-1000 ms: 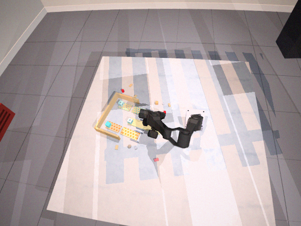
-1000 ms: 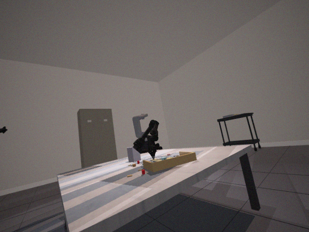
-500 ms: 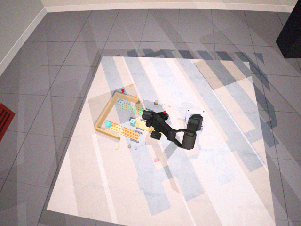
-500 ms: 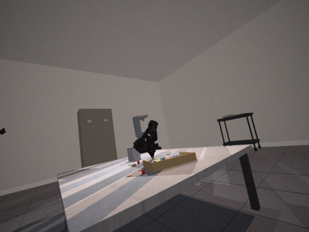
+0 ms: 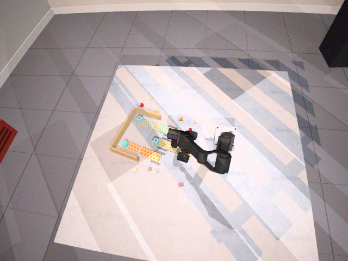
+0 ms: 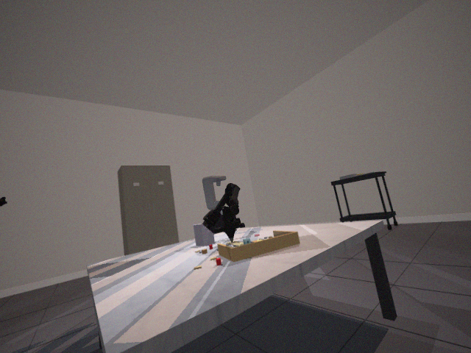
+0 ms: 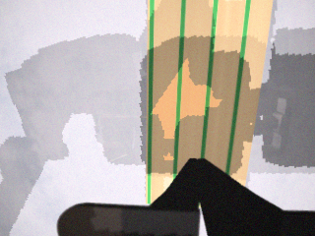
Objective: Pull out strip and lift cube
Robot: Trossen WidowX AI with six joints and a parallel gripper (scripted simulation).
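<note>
Right now the orange-dotted strip is 22 cm ahead of my gripper tip and 1 cm to the left of it. Round my gripper tip: pink block: 4 cm ahead, 19 cm to the left.
</note>
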